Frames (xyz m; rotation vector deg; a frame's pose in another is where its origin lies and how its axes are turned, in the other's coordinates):
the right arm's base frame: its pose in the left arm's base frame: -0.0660 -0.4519 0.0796 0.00 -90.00 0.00
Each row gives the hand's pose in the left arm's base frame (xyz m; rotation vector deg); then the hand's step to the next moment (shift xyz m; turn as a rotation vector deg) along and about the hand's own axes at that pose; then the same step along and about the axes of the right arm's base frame.
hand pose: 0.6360 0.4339 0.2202 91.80 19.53 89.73
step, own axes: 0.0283 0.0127 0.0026 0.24 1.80 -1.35
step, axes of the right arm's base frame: 0.0288 0.0113 -0.0029 1.26 -0.41 1.84
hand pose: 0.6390 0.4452 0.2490 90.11 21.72 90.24
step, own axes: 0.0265 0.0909 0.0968 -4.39 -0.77 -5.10
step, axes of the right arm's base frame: 0.0995 -0.0677 -0.0620 -4.30 -0.98 5.14
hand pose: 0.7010 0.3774 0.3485 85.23 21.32 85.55
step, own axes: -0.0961 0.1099 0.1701 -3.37 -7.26 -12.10
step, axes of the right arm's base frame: 0.0629 -0.1963 -0.0881 -10.17 5.79 8.58
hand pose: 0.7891 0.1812 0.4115 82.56 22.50 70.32
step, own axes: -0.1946 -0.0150 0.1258 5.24 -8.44 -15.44
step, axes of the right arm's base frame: -0.0768 -0.2167 -0.0329 -7.95 14.77 7.46
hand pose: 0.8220 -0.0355 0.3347 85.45 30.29 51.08
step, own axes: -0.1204 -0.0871 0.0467 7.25 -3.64 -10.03
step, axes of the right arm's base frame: -0.1085 -0.1100 0.0195 -2.53 12.32 2.89
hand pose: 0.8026 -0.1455 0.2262 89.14 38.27 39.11
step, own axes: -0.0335 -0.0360 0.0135 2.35 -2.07 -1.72
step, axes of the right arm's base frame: -0.0384 -0.0310 0.0129 -1.82 3.07 -0.19
